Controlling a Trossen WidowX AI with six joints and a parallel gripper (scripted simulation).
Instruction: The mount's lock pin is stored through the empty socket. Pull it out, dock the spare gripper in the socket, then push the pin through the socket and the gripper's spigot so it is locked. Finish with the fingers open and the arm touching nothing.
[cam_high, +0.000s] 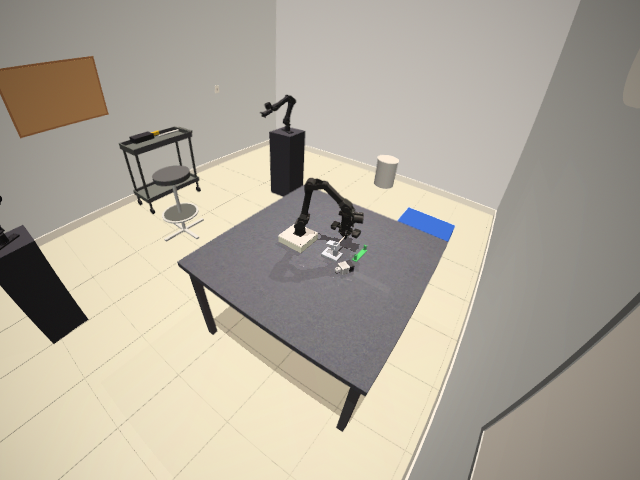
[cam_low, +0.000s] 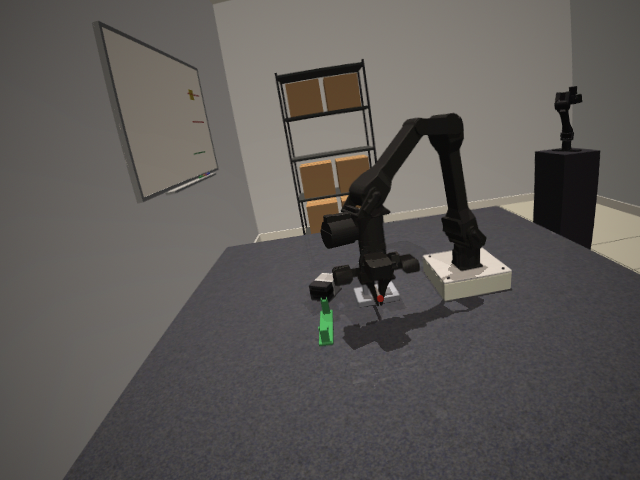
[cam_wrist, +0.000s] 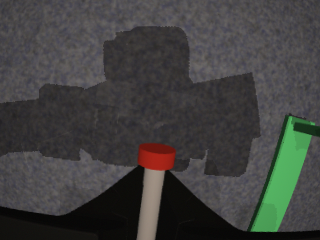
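Now: gripper tip 13 cm short of the green cradle, 3 cm to the left of it and 3 cm above it. The rest, counted from my gripper tip: spare gripper: 11 cm ahead, 21 cm to the right, 3 cm below; then grey mount: 1 cm behind, 13 cm to the right.
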